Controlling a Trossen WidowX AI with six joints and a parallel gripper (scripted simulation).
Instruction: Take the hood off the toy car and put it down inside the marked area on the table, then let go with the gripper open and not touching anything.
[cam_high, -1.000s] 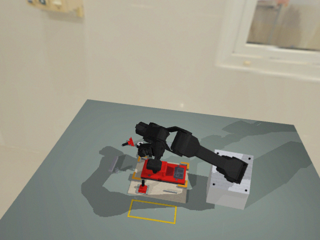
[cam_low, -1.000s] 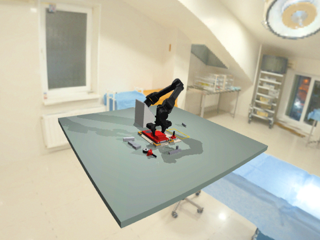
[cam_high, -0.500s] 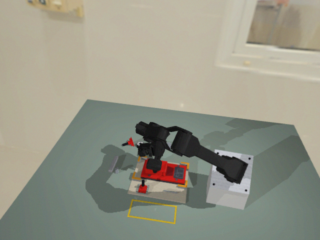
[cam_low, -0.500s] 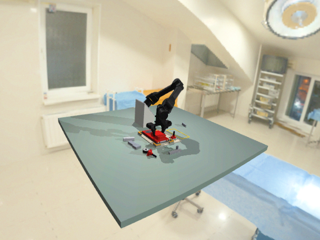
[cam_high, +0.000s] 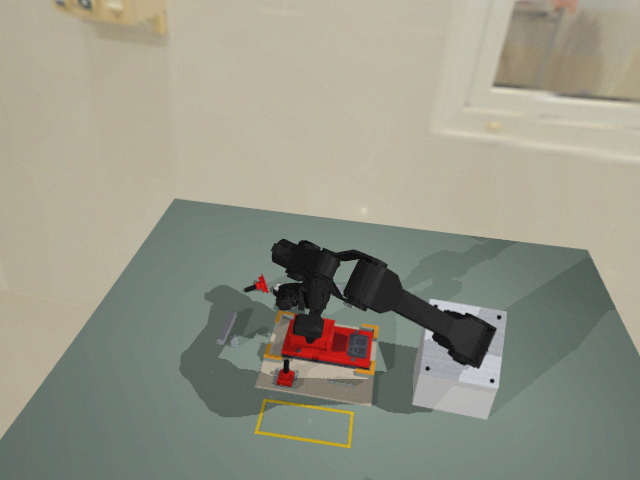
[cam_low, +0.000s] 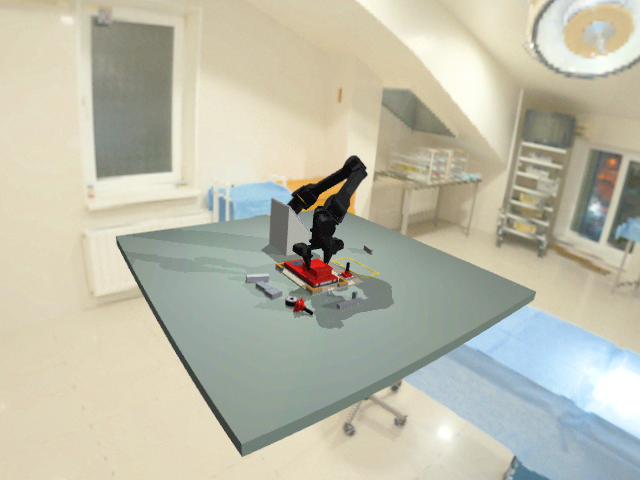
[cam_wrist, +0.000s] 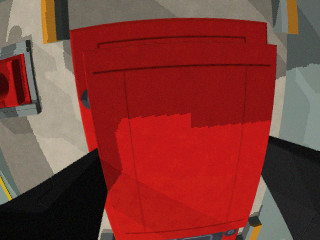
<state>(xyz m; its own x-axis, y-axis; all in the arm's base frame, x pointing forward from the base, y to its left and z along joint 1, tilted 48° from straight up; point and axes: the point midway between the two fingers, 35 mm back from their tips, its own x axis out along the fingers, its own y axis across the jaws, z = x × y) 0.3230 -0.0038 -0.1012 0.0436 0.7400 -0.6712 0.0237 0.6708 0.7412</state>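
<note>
Now: gripper tip 2 cm past the beige base plate, 2 cm to the right of it and 3 cm above it. Round my gripper tip: wheel 11 cm ahead, 18 cm to the right, 4 cm below.
</note>
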